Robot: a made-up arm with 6 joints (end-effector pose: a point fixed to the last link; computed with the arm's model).
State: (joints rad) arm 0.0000 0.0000 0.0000 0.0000 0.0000 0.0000
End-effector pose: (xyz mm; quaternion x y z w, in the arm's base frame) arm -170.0 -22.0 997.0 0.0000 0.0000 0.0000 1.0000
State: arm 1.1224 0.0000 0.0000 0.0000 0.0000 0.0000
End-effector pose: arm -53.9 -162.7 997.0 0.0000 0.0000 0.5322 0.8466
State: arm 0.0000 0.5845 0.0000 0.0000 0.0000 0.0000
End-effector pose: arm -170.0 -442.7 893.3 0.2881 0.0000 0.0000 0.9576
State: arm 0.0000 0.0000 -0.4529 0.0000 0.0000 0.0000
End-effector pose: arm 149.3 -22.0 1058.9 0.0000 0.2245 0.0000 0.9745
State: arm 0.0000 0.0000 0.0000 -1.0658 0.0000 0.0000
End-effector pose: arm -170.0 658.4 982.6 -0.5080 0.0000 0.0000 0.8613
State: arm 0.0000 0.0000 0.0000 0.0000 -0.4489 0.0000
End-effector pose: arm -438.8 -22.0 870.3 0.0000 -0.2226 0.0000 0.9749
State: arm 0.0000 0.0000 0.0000 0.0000 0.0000 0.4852
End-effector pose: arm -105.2 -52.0 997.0 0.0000 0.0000 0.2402 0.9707
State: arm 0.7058 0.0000 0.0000 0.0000 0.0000 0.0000
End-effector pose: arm -115.1 -127.0 997.0 0.0000 0.0000 0.3456 0.9384
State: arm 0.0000 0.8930 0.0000 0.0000 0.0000 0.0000
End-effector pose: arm -170.0 -621.2 746.5 0.4318 0.0000 0.0000 0.9020
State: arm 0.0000 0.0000 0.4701 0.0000 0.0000 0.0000
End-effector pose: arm -438.0 -22.0 792.0 0.0000 -0.2329 0.0000 0.9725
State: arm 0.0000 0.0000 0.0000 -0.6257 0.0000 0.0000
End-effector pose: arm -170.0 382.2 1078.5 -0.3078 0.0000 0.0000 0.9515
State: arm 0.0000 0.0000 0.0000 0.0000 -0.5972 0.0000
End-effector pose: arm -511.9 -22.0 803.7 0.0000 -0.2942 0.0000 0.9557
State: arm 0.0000 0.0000 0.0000 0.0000 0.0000 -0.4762
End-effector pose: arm -212.8 33.5 997.0 0.0000 0.0000 -0.2359 0.9718
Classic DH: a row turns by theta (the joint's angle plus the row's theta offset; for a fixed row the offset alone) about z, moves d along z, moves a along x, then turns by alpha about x. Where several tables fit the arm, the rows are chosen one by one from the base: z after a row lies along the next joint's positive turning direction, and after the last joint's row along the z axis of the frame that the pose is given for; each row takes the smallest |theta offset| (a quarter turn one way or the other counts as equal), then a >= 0, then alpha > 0; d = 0 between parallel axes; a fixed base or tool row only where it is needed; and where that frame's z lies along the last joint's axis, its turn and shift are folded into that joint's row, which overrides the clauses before.
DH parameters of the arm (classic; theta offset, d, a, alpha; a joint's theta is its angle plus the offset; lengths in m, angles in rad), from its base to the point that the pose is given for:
joint 1: -1.5708 0.246 0.06 -1.5708
joint 2: -1.5708 0.124 0.089 -1.5708
joint 3: 0 -0.366 0.078 1.5708
joint 4: 0 -0.151 -0.068 1.5708
joint 5: -1.5708 -0.212 0.05 -1.5708
joint 6: 0.895 0 0.1487 0
tool (fixed): 2.2466 0.652 0 0

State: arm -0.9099 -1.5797 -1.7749 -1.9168 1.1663 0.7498
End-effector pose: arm -144.2 -580.8 -449.7 -0.0270 -0.8249 0.1918 0.5310
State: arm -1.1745 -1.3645 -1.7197 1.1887 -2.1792 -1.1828
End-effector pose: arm 707.3 393.5 -449.9 0.6674 0.4773 0.5669 0.0738
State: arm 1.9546 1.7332 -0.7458 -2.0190 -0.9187 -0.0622
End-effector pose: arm 991.9 135.4 799.4 0.4475 -0.2405 0.8474 0.1544
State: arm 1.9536 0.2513 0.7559 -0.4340 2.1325 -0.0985
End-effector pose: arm -6.5 544.3 609.5 -0.5142 0.3906 0.5210 0.5582
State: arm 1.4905 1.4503 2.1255 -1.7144 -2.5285 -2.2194
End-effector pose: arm -314.4 187.3 -71.5 0.6773 -0.6900 -0.2446 0.0728
